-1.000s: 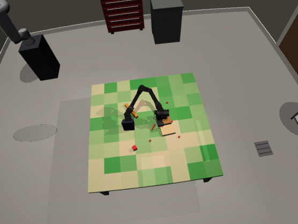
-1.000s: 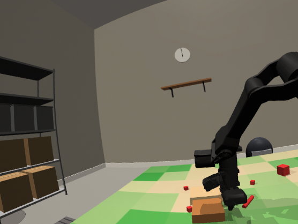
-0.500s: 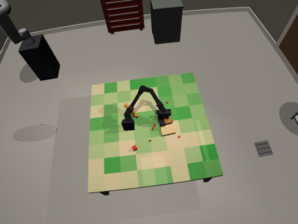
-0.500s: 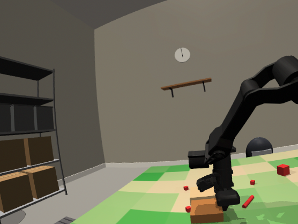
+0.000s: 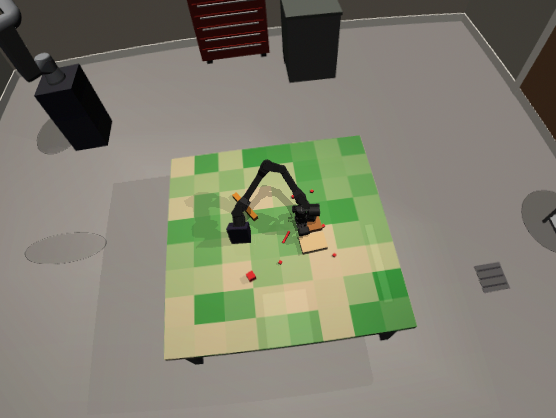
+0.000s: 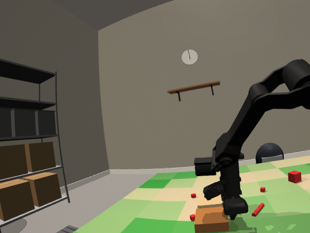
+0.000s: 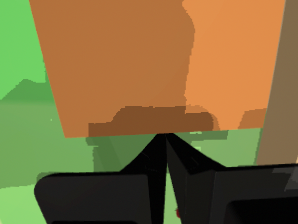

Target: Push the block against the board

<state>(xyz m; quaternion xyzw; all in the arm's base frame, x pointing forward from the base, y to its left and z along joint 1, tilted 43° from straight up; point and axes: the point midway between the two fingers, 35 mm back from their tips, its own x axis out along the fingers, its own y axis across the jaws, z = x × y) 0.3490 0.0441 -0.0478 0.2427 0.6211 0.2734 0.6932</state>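
My gripper tip is now 7 cm short of the brown square block, 1 cm to the right of it and 1 cm below it. From my gripper tip the other things lie so: red cube 31 cm behind, 26 cm to the right, 2 cm above; then flat tan slab 5 cm ahead, 12 cm to the right, 1 cm above; then thin red stick 9 cm behind, 5 cm to the right.
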